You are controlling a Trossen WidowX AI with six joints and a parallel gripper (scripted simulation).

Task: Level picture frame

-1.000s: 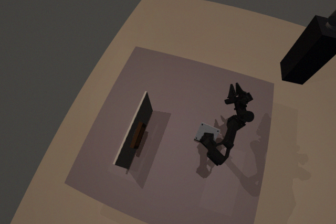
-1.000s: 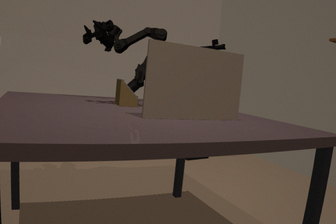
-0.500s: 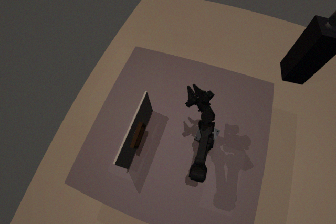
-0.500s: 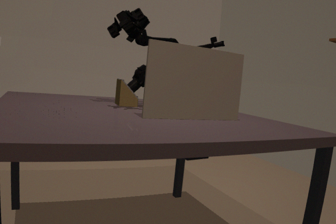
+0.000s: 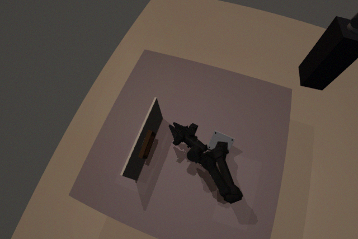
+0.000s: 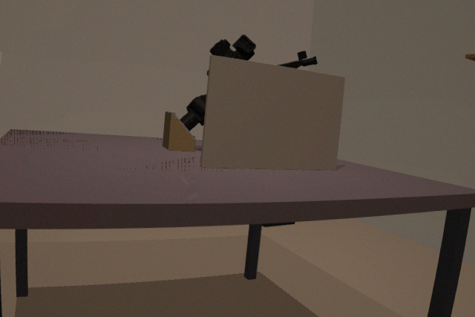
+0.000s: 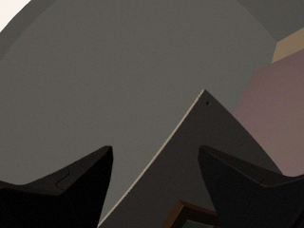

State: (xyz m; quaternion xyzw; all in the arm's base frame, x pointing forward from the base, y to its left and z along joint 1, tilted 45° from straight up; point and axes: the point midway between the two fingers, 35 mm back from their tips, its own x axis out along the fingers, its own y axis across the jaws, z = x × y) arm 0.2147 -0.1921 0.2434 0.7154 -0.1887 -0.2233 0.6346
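Right now my gripper tip is 150 mm short of the picture frame, 90 mm to the right of it and 190 mm above it. The rest, counted from my gripper tip: wall panel 150 mm ahead, 80 mm to the left, 190 mm below.
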